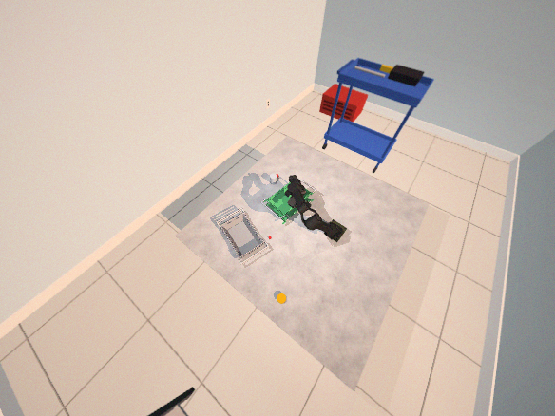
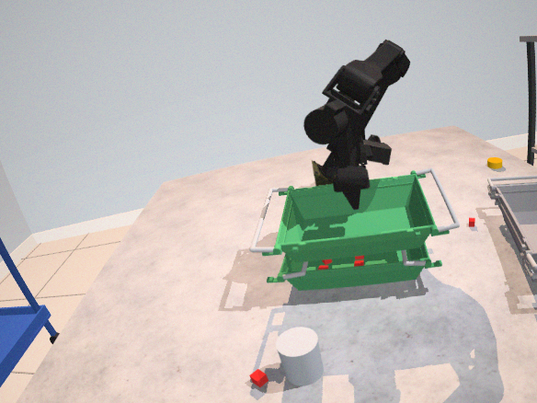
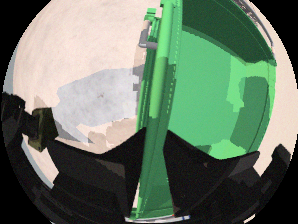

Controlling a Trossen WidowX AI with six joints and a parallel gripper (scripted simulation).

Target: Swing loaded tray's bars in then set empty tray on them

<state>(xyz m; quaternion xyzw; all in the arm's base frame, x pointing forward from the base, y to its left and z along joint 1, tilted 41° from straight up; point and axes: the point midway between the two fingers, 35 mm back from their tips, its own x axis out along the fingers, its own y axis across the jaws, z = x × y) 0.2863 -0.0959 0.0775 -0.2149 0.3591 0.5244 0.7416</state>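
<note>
My gripper tip is 70 mm short of the green tray, 20 mm to the left of it and 30 mm below it. Also, from my gripper tip: disc: 180 mm behind, 550 mm to the left, 80 mm below.
</note>
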